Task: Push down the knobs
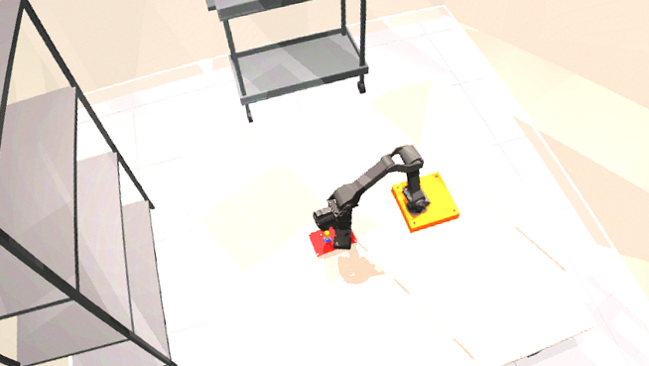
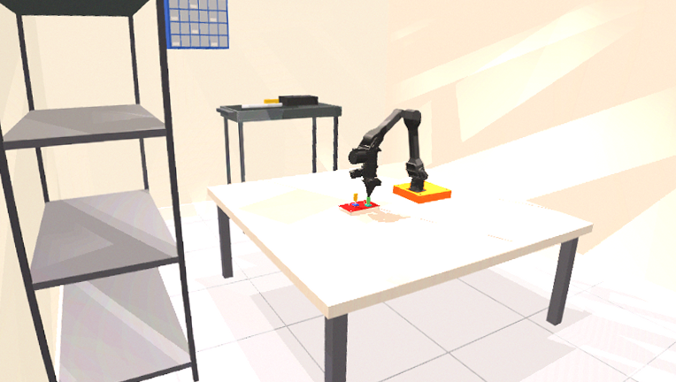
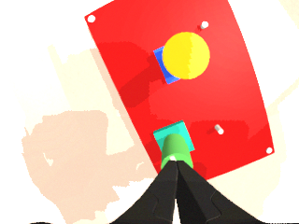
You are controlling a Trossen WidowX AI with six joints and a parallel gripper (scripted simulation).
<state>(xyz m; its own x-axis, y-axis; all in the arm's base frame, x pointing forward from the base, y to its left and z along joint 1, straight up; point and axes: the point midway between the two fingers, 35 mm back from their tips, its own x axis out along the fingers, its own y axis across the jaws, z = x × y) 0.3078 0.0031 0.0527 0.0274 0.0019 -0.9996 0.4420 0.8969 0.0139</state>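
Right now my gripper tip is 10 mm above the green knob. Also, from my gripper tip: orange knob: 50 mm ahead, 30 mm to the right.
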